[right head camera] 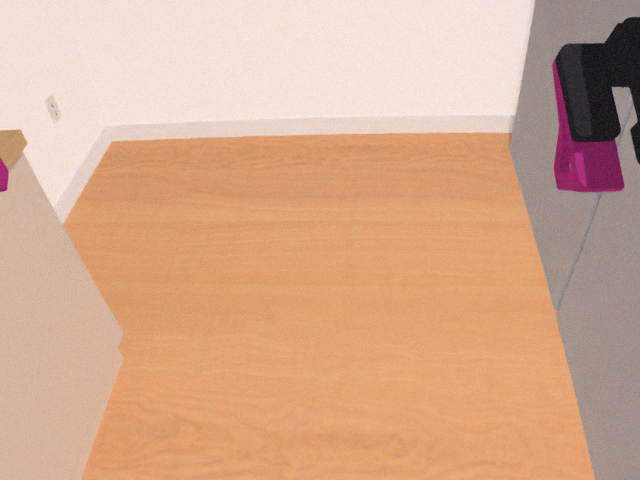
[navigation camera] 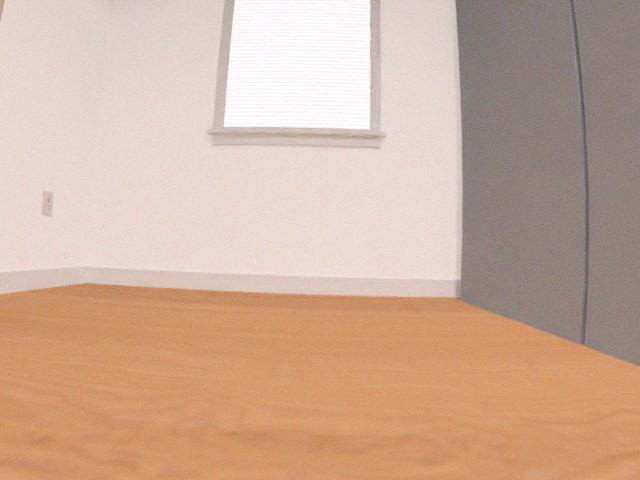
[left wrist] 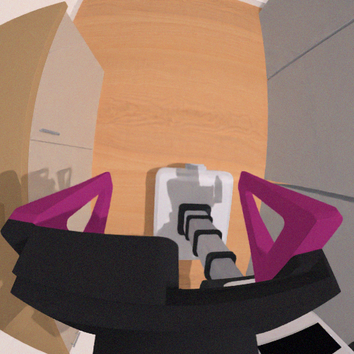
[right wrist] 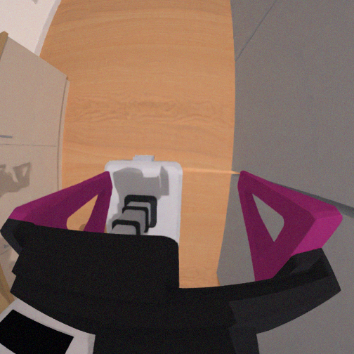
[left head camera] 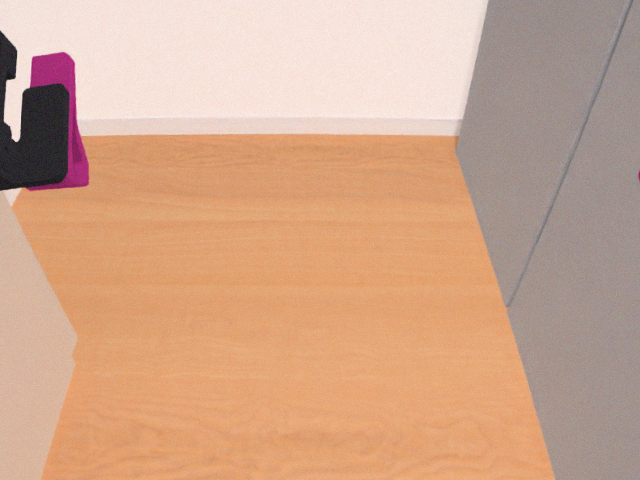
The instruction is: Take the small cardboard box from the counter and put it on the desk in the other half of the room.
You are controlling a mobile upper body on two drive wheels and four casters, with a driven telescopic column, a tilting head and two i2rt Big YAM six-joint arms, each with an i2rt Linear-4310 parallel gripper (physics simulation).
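Frame: origin at the left arm's base, x ahead, y down, z left, level; centimetres.
Seen in the pictures: left gripper, fingertip midpoint: (left head camera: 9,185); right gripper, fingertip midpoint: (right head camera: 638,175).
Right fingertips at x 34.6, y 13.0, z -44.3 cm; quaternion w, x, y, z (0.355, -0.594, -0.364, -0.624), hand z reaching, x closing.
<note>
Pixels of each thing's top centre, then the offset from my right fingertips to it. "*": a spot on its surface instead. Level surfaces: height alone.
- tall grey partition, surface spot: (left head camera: 527,103) * dx +119.6, dy +66.0, dz -47.3 cm
- window, surface spot: (navigation camera: 299,67) * dx +194.4, dy +8.8, dz +32.4 cm
- wood floor, surface height: dy +127.9 cm
The small cardboard box and the desk do not show in these views. The counter, with a brown top and pale cabinet fronts, stands along the left side in the left head view (left head camera: 31,310), the right head view (right head camera: 51,289), the left wrist view (left wrist: 20,75) and the right wrist view (right wrist: 30,110). My left gripper (left wrist: 175,178) is open, with nothing between its magenta fingers; one finger also shows at the left of the left head view. My right gripper (right wrist: 174,178) is open and empty; one finger also shows at the right of the right head view.
A tall grey partition (left head camera: 527,103) (right head camera: 615,310) (left wrist: 310,100) (right wrist: 300,100) (navigation camera: 516,155) runs along the right side. A pale wall (left head camera: 258,62) (navigation camera: 284,217) with a window (navigation camera: 299,67) stands ahead. The wood floor (left head camera: 284,284) (navigation camera: 310,372) lies between counter and partition. My white base (left wrist: 165,240) (right wrist: 170,210) shows below the grippers.
</note>
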